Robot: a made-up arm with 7 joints.
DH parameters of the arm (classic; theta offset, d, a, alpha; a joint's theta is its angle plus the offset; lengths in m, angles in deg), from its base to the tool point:
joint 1: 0 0.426 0 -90
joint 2: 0 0 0 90
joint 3: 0 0.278 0.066 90
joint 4: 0 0 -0.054 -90
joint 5: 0 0.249 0 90
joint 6: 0 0 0.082 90
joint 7: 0 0 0 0
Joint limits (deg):
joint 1: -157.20..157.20
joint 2: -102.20..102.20
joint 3: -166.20..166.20
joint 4: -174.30..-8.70
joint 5: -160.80..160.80
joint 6: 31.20..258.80
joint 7: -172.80..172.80
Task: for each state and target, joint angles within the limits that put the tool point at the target. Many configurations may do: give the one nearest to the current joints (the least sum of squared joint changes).
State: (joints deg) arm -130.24 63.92 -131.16 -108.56 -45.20 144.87 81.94
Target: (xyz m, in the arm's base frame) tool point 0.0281 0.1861 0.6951
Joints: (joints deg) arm -148.22 50.37 -160.91 -145.88 -46.01 135.83 81.94
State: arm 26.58 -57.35 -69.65 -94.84 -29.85 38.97 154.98
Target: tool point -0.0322 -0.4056 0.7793
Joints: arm 30.75 -51.01 -64.94 -68.56 -32.10 53.56 154.98
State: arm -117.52 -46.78 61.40 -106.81 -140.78 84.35 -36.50
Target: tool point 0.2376 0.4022 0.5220
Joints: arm -61.51 -64.91 92.27 -102.85 -140.86 88.95 -36.50
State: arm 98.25 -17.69 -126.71 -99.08 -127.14 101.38 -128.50
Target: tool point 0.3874 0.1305 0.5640
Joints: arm 133.32 -22.00 -108.31 -112.41 -126.92 103.50 -128.50
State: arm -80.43 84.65 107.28 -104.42 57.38 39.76 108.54
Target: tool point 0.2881 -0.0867 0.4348
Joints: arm -90.92 92.14 82.39 -133.29 47.12 33.52 108.54
